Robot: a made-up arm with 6 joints.
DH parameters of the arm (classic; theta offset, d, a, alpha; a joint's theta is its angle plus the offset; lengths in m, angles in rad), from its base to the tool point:
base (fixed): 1.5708 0.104 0 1.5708
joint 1: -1.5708 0 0.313 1.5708
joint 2: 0 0.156 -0.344 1.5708
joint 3: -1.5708 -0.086 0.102 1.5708
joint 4: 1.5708 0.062 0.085 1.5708
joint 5: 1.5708 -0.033 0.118 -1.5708
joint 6: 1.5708 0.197 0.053 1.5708
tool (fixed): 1.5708 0.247 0 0
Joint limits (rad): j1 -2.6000..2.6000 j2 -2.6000..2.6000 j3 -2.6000..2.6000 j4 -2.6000..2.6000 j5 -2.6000..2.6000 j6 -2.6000..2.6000
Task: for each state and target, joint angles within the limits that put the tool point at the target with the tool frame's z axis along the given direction. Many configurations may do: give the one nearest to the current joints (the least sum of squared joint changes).
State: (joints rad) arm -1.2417 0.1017 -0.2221 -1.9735 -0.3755 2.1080
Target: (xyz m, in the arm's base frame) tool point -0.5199 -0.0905 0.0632 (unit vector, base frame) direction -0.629 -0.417 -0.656
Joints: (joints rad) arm -1.1410 0.8085 0.0650 -1.9964 -0.2948 1.5375
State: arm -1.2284 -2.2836 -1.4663 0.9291 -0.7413 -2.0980
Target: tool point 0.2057 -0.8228 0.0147 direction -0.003 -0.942 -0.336
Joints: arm -0.8360 -2.5978 -2.0772 0.5236 -1.5140 -2.5972
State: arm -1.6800 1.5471 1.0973 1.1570 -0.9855 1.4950
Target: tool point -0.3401 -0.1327 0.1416 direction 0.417 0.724 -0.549
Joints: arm -2.3810 1.8035 0.9140 1.3424 -0.8536 2.4116
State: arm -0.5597 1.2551 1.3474 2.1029 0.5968 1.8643
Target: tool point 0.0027 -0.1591 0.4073 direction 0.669 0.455 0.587
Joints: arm -1.1860 1.0406 1.7735 2.4495 0.9915 2.1837
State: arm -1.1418 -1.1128 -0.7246 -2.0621 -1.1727 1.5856
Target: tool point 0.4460 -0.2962 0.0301 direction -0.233 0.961 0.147
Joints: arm -0.8540 -1.7741 -0.7408 -2.0690 -0.3821 2.3352
